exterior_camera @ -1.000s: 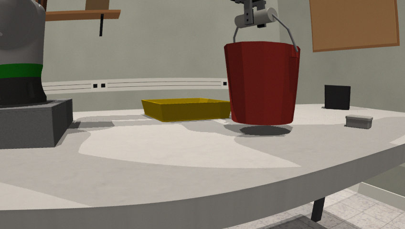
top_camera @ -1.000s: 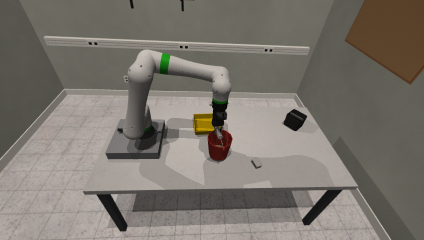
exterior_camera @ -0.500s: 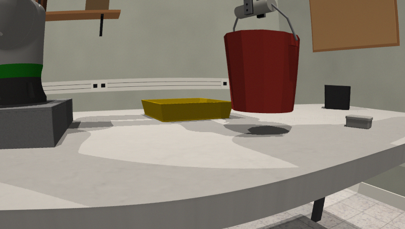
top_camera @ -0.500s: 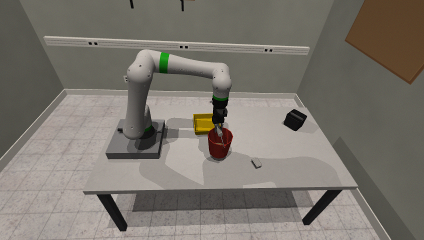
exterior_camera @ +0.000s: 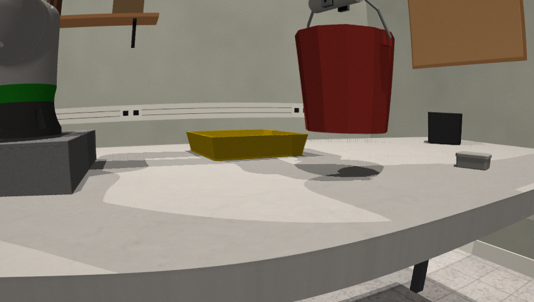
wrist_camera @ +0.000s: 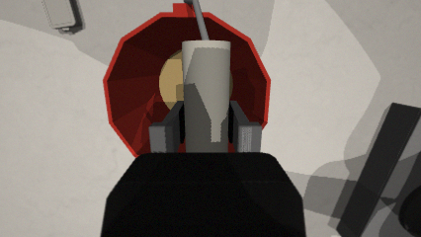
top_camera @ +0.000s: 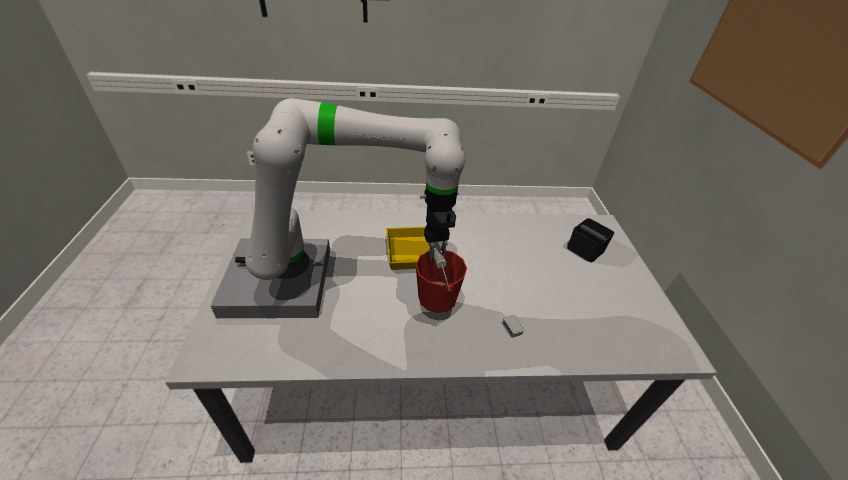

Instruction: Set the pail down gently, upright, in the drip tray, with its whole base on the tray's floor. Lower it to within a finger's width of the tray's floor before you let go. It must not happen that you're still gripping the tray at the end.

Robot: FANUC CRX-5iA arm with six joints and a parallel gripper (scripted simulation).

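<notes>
Right now the red pail is 1 cm ahead of my hand and 9 cm below it. From my hand the other things lie so: yellow drip tray: 6 cm behind, 31 cm to the left, 28 cm below; then pail handle: 1 cm ahead, 3 cm below; then small grey box: 29 cm ahead, 7 cm to the right, 28 cm below.
</notes>
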